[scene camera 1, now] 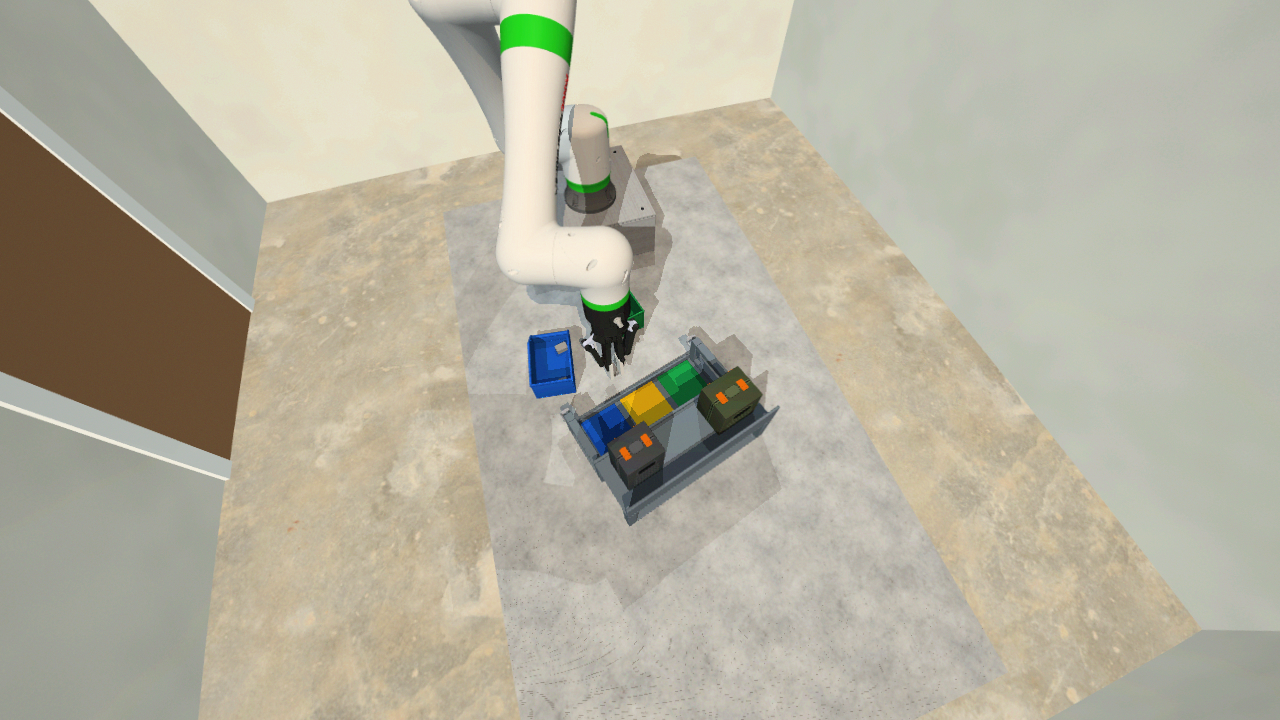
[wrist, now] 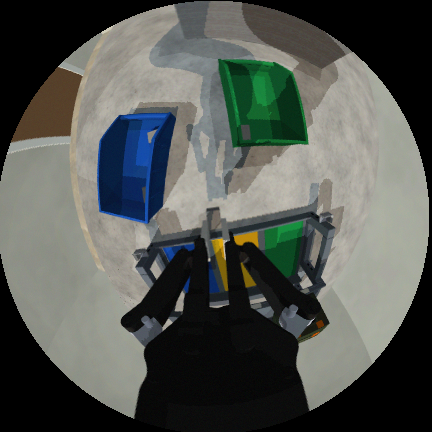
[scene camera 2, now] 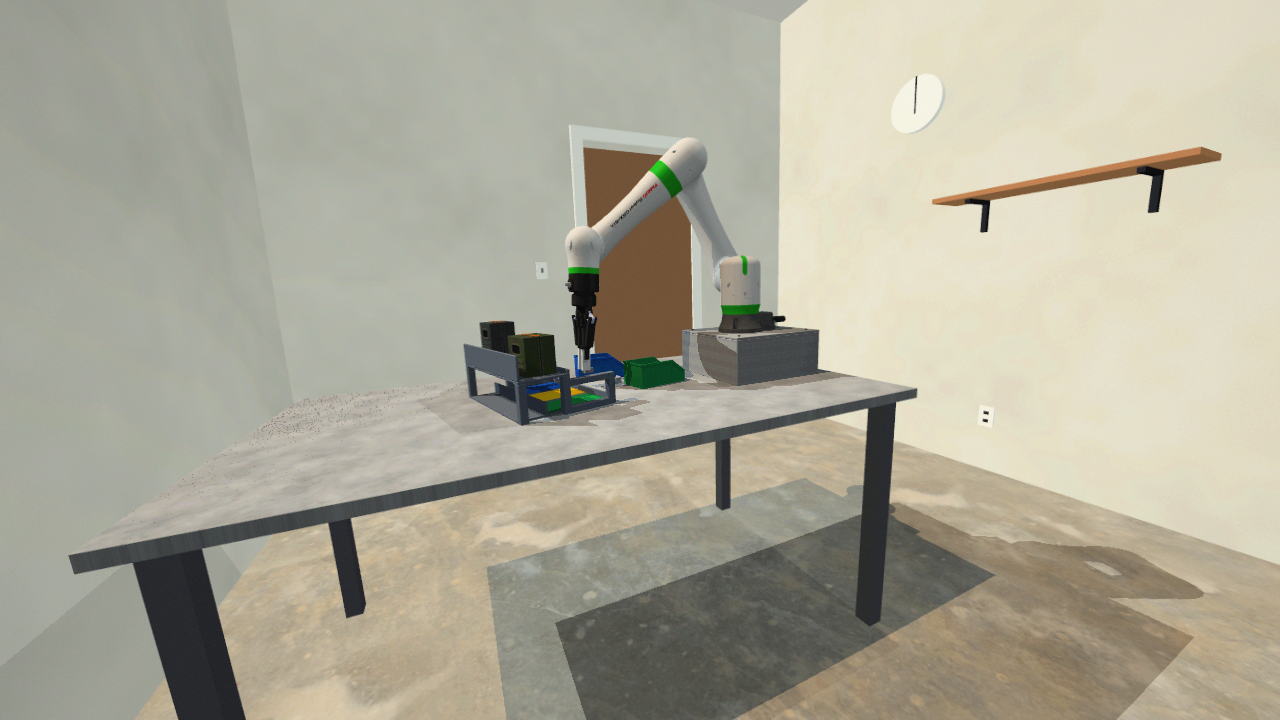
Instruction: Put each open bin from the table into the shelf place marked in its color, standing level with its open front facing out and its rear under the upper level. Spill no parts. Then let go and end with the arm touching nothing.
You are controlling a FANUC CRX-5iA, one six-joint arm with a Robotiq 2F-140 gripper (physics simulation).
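Seen in the pictures: gripper, fingertip midpoint: (scene camera 1: 615,373) (wrist: 214,226) (scene camera 2: 584,369); arm's base, link origin: (scene camera 1: 590,195) (scene camera 2: 740,330).
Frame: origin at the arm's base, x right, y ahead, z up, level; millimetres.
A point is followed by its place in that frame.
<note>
My gripper (scene camera 1: 610,359) {x 40, y 538, z -88 mm} (scene camera 2: 582,345) {x 40, y 538, z -88 mm} (wrist: 214,226) {x 40, y 538, z -88 mm} is shut on a small grey piece (wrist: 214,220) {x 42, y 525, z -85 mm} and hangs just above the shelf's rear rail, over the blue and yellow places. The blue bin (scene camera 1: 550,363) {x 197, y 441, z -143 mm} (scene camera 2: 605,362) {x 138, y 444, z -89 mm} (wrist: 130,169) {x 216, y 469, z -143 mm} stands on the table to the gripper's left. The green bin (scene camera 2: 653,372) {x -55, y 341, z -101 mm} (wrist: 264,100) {x -17, y 306, z -143 mm} stands beyond the gripper; in the overhead view (scene camera 1: 637,312) {x -57, y 356, z -111 mm} the arm hides most of it. The grey shelf (scene camera 1: 646,510) {x 38, y 860, z -140 mm} (scene camera 2: 472,367) {x 21, y 861, z -47 mm} (wrist: 278,217) {x -92, y 527, z -141 mm} shows a blue place (scene camera 1: 602,426) {x 96, y 645, z -140 mm}, a yellow place (scene camera 1: 646,403) {x -21, y 610, z -139 mm} and a green place (scene camera 1: 682,380) {x -126, y 569, z -140 mm}, with no bin in them.
A black box (scene camera 1: 637,455) {x 42, y 800, z 76 mm} (scene camera 2: 496,333) {x -5, y 787, z 47 mm} and an olive box (scene camera 1: 729,397) {x -166, y 718, z 52 mm} (scene camera 2: 533,353) {x -228, y 706, z 12 mm} stand on the shelf's upper level. The arm's grey pedestal (scene camera 2: 752,355) {x -161, y 58, z -58 mm} stands at the table's far end. Each bin holds a small grey part.
</note>
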